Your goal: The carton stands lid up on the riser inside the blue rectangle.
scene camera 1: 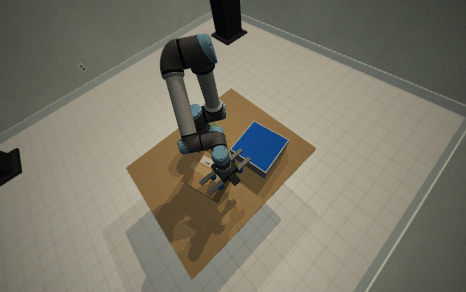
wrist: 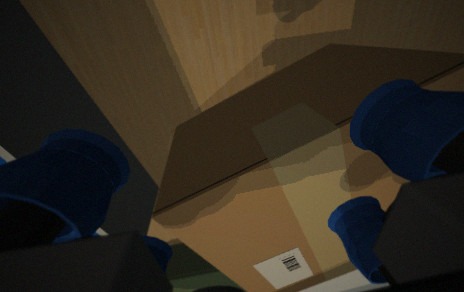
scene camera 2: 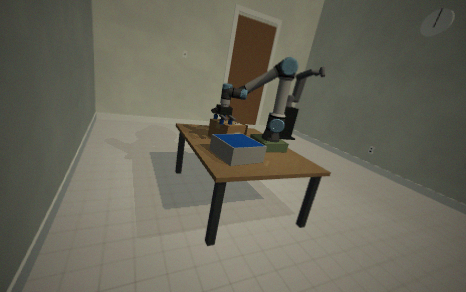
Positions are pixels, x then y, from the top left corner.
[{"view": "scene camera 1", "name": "brown cardboard carton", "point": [201, 167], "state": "on the table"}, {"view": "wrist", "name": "my suction head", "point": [75, 173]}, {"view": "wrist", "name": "brown cardboard carton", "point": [249, 184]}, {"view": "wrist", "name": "grey riser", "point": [48, 97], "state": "on the table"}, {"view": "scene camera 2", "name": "grey riser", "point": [235, 149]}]
